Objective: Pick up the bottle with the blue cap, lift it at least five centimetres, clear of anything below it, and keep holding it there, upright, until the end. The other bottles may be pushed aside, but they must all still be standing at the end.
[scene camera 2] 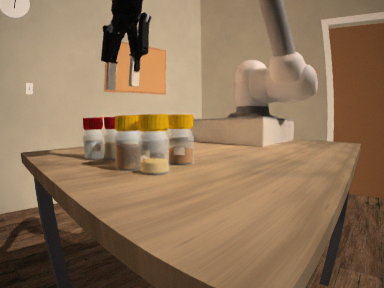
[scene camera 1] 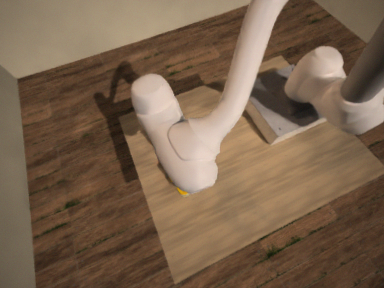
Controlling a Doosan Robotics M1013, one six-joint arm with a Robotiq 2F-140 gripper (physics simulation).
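Places are measured from the arm's base along level axes (x up, y ahead, z left), in millimetres.
Pixels of known places: gripper, between the fingertips: [scene camera 2: 121, 88]; arm's base, origin of its link: [scene camera 1: 295, 98].
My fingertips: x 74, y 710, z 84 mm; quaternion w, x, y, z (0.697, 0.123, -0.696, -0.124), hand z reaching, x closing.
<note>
Ahead of a thing's pixels: the offset from my fingertips to its top centre. Level surfaces: height alone.
My gripper [scene camera 2: 123, 82] hangs above the group of bottles in scene camera 2, its fingers partly open and pointing down with nothing between them. In scene camera 1 the arm hides the gripper. The blue-capped bottle does not show in either view; bottles in front hide part of the group in scene camera 2, and the arm covers it in scene camera 1. Yellow-capped bottles stand upright: a front one @[dz +129, dx -65, dy +5 mm] [scene camera 2: 154, 150], a left one @[dz +66, dx -65, dy +21 mm] [scene camera 2: 127, 149] and a right one @[dz +93, dx -65, dy -95 mm] [scene camera 2: 181, 146]. Two red-capped bottles stand at the left, one @[dz -108, dx -65, dy +29 mm] [scene camera 2: 93, 140] fully seen and another @[dz -73, dx -65, dy -18 mm] [scene camera 2: 110, 142] partly hidden.
The bottles stand on the wooden table @[dx -170 mm] [scene camera 1: 260, 200] [scene camera 2: 250, 210], near its left edge in scene camera 2. A sliver of a yellow cap @[dz +129, dx -65, dy +5 mm] [scene camera 1: 182, 191] shows below the arm [scene camera 1: 190, 145]. The robot's pale base block [scene camera 1: 275, 130] [scene camera 2: 240, 131] is on the table farther back.
</note>
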